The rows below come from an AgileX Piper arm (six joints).
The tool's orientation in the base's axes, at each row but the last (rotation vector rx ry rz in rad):
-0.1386, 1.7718, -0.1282
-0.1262, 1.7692, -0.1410
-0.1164, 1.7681, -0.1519
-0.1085, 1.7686, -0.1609
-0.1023, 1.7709, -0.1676
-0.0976, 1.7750, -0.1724
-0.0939, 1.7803, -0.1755
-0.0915, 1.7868, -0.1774
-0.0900, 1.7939, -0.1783
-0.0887, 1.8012, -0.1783
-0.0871, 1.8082, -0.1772
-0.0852, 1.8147, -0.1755
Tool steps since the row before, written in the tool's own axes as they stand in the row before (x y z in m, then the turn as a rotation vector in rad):
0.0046, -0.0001, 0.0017, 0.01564, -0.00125, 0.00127
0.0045, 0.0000, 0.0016, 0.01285, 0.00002, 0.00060
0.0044, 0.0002, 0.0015, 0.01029, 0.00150, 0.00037
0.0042, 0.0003, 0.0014, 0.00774, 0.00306, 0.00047
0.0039, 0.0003, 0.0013, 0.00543, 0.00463, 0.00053
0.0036, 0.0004, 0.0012, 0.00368, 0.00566, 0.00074
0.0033, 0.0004, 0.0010, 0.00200, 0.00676, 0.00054
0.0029, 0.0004, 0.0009, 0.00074, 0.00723, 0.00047
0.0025, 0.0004, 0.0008, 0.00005, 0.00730, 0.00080
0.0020, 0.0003, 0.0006, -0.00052, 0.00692, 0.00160
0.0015, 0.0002, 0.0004, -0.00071, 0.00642, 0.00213
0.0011, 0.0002, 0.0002, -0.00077, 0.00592, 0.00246
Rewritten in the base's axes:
0.0007, -0.0009, -0.0048, -0.00189, -0.00381, -0.01516
0.0007, -0.0008, -0.0047, -0.00199, -0.00209, -0.01254
0.0006, -0.0006, -0.0046, -0.00170, -0.00020, -0.01026
0.0005, -0.0005, -0.0044, -0.00106, 0.00174, -0.00808
0.0005, -0.0004, -0.0041, -0.00049, 0.00366, -0.00613
0.0004, -0.0003, -0.0038, 0.00011, 0.00494, -0.00466
0.0003, -0.0002, -0.0035, 0.00031, 0.00630, -0.00319
0.0002, -0.0001, -0.0031, 0.00054, 0.00697, -0.00204
0.0002, -0.0001, -0.0026, 0.00102, 0.00712, -0.00146
0.0001, -0.0001, -0.0021, 0.00192, 0.00678, -0.00103
0.0000, -0.0001, -0.0016, 0.00246, 0.00628, -0.00089
-0.0001, 0.0000, -0.0011, 0.00278, 0.00577, -0.00083

